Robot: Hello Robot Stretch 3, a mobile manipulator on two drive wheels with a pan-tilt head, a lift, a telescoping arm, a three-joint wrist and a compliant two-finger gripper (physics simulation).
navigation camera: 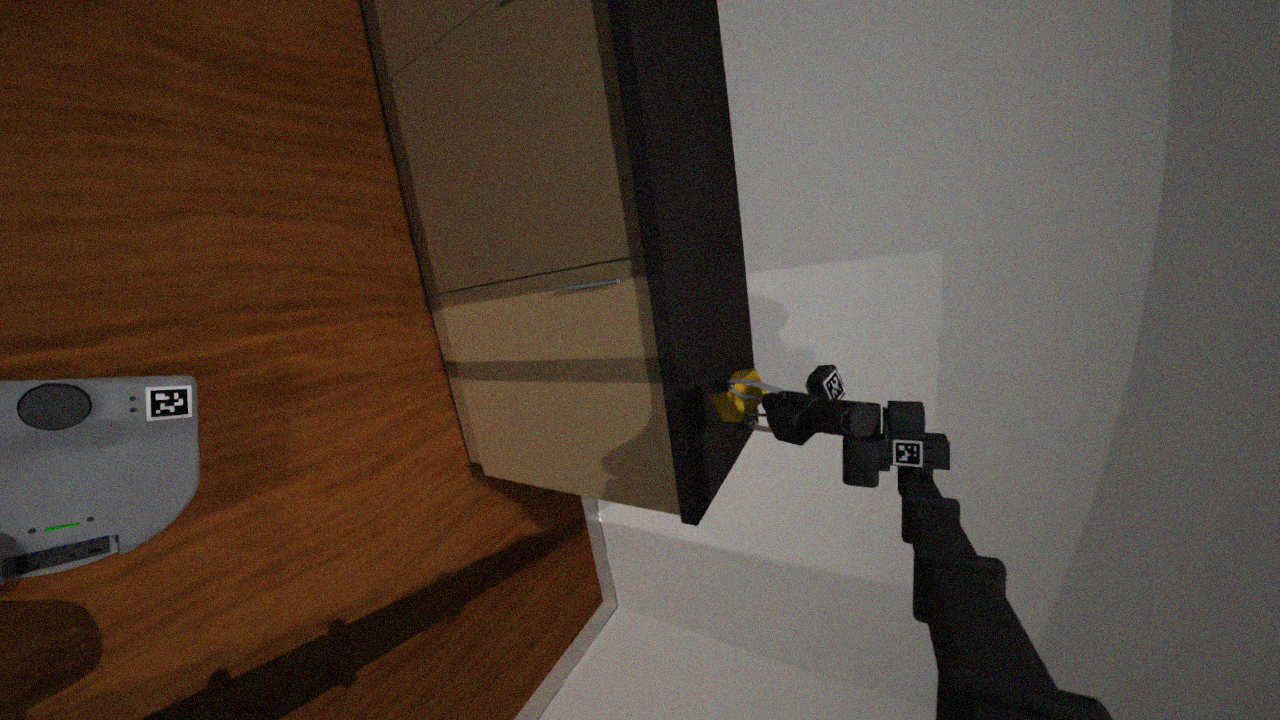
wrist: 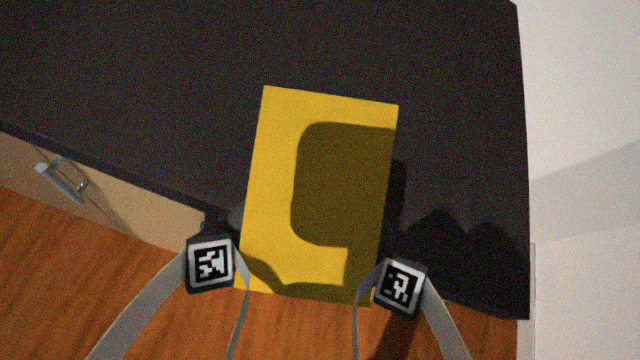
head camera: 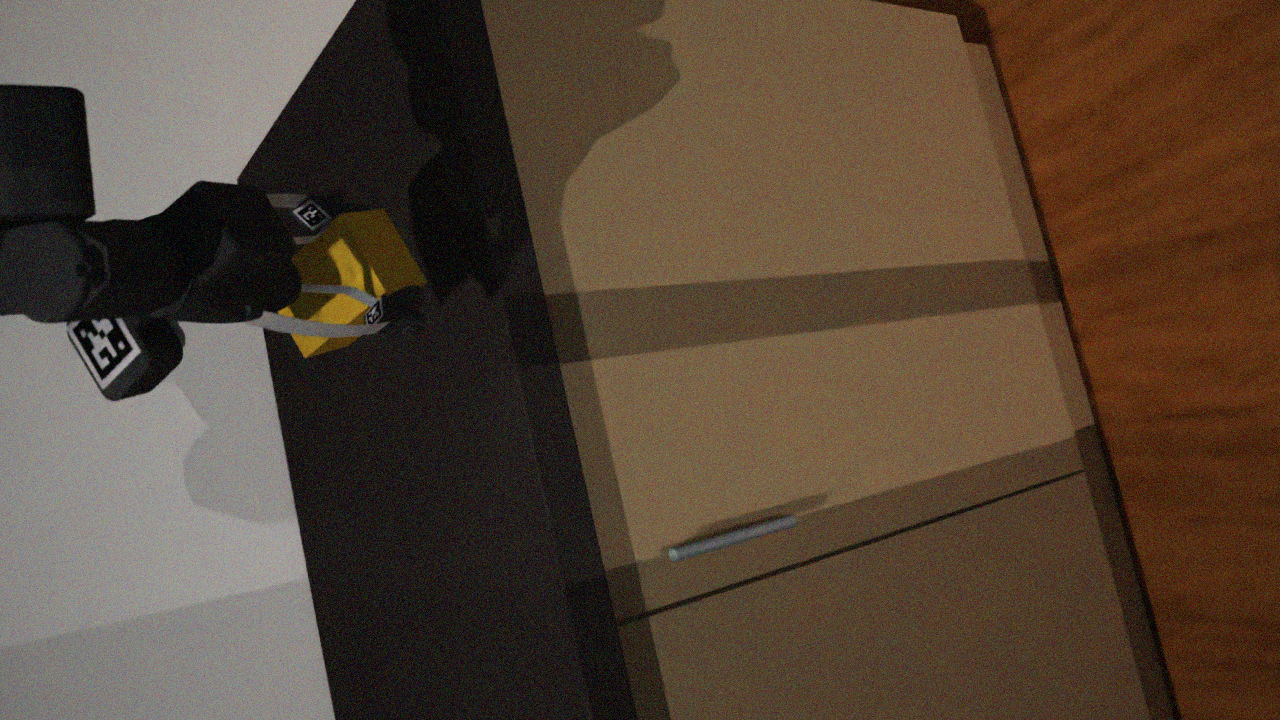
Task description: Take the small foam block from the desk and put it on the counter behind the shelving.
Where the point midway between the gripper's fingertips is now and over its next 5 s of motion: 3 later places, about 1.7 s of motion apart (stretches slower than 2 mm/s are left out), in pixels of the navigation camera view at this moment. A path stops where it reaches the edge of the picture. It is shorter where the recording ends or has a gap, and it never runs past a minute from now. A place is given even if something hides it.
The gripper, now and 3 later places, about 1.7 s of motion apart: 723,401; 709,401; 711,399; 656,414
